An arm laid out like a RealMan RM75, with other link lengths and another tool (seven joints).
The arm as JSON. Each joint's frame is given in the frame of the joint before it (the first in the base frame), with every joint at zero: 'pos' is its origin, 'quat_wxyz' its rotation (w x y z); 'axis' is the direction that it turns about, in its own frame. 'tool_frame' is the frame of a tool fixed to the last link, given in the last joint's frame.
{
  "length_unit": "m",
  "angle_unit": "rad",
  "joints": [
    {
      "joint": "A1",
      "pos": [
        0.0,
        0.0,
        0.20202
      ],
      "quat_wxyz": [
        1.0,
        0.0,
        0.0,
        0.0
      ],
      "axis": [
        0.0,
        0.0,
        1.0
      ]
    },
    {
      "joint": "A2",
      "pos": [
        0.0,
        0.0,
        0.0
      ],
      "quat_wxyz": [
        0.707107,
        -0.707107,
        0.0,
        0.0
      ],
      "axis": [
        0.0,
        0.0,
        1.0
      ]
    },
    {
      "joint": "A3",
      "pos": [
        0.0,
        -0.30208,
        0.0
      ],
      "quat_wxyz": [
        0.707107,
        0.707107,
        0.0,
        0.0
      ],
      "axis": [
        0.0,
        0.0,
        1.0
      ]
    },
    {
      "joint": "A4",
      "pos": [
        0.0,
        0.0,
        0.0
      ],
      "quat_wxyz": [
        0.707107,
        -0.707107,
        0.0,
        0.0
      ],
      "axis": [
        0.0,
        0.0,
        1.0
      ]
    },
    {
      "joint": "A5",
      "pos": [
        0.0,
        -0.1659,
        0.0
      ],
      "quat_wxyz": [
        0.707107,
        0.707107,
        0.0,
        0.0
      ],
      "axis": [
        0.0,
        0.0,
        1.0
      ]
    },
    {
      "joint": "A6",
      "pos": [
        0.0,
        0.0,
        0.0
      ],
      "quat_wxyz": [
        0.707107,
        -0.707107,
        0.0,
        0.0
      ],
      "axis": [
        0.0,
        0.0,
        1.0
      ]
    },
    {
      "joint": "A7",
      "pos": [
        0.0,
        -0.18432,
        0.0
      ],
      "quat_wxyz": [
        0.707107,
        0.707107,
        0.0,
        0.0
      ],
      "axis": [
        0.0,
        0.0,
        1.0
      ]
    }
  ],
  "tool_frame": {
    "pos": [
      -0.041,
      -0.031,
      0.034
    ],
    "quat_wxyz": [
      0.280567,
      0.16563,
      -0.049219,
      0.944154
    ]
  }
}
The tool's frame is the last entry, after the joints.
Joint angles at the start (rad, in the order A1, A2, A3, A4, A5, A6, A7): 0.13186, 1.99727, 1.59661, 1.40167, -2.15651, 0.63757, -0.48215
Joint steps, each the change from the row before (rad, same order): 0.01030, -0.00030, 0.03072, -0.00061, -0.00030, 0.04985, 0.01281; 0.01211, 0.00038, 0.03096, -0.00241, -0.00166, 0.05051, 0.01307; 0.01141, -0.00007, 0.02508, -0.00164, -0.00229, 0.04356, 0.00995; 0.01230, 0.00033, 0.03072, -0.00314, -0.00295, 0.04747, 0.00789; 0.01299, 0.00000, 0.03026, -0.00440, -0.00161, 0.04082, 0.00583; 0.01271, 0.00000, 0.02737, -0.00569, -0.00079, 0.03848, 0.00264; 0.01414, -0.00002, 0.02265, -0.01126, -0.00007, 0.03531, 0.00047; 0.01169, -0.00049, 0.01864, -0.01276, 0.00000, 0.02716, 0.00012; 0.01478, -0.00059, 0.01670, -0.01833, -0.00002, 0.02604, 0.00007; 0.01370, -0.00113, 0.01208, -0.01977, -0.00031, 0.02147, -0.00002; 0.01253, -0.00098, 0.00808, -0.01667, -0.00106, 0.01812, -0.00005; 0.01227, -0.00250, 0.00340, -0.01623, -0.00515, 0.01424, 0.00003
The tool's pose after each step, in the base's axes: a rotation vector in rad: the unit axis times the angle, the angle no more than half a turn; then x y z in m. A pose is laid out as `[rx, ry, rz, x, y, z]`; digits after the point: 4 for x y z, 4 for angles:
[0.8381, 2.5480, 1.1055, 0.3098, 0.4027, -0.0266]
[0.8664, 2.5535, 1.0684, 0.3120, 0.4031, -0.0270]
[0.8855, 2.5585, 1.0354, 0.3131, 0.4036, -0.0276]
[0.9067, 2.5613, 1.0019, 0.3150, 0.4039, -0.0276]
[0.9264, 2.5639, 0.9763, 0.3163, 0.4049, -0.0265]
[0.9417, 2.5673, 0.9498, 0.3173, 0.4057, -0.0263]
[0.9546, 2.5713, 0.9181, 0.3184, 0.4064, -0.0277]
[0.9682, 2.5729, 0.8918, 0.3201, 0.4068, -0.0290]
[0.9822, 2.5751, 0.8606, 0.3217, 0.4076, -0.0315]
[0.9945, 2.5758, 0.8296, 0.3236, 0.4081, -0.0346]
[1.0013, 2.5770, 0.8015, 0.3244, 0.4086, -0.0378]
[1.0012, 2.5735, 0.7760, 0.3257, 0.4091, -0.0407]

